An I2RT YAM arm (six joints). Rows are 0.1 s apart.
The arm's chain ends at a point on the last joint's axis. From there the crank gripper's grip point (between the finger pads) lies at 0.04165 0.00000 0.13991 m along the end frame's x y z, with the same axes.
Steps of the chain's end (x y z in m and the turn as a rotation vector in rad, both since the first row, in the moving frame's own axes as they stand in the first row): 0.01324, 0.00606, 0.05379, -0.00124, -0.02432, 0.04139; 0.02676, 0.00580, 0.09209, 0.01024, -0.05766, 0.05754; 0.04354, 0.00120, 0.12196, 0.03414, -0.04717, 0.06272; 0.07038, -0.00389, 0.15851, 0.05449, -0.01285, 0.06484; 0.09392, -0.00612, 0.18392, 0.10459, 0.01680, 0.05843
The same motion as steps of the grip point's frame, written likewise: 0.00979, 0.00789, 0.05476, -0.00124, -0.02432, 0.04139; 0.01860, 0.00652, 0.09426, 0.01024, -0.05766, 0.05754; 0.03697, -0.00120, 0.12373, 0.03414, -0.04717, 0.06272; 0.06874, -0.00888, 0.15890, 0.05449, -0.01285, 0.06484; 0.09661, -0.01818, 0.18257, 0.10459, 0.01680, 0.05843
